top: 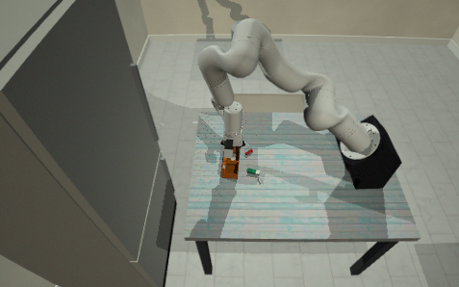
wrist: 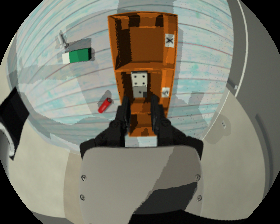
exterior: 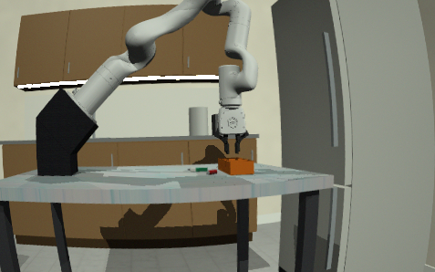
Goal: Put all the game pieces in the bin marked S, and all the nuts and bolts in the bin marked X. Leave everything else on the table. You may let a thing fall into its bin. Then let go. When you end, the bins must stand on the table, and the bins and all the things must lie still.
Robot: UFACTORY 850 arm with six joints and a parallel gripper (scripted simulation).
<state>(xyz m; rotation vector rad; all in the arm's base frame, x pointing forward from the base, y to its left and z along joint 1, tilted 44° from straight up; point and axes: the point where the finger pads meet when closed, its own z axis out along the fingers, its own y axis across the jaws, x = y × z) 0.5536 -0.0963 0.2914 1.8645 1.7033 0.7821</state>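
The bolt lies 14 cm behind my hand, 13 cm to the left of it and 8 cm below it. The rest, counted from my hand: orange bin (1 cm ahead, 7 cm below); red piece (9 cm behind, 5 cm to the right, 8 cm below); green piece (12 cm behind, 9 cm to the left, 8 cm below).
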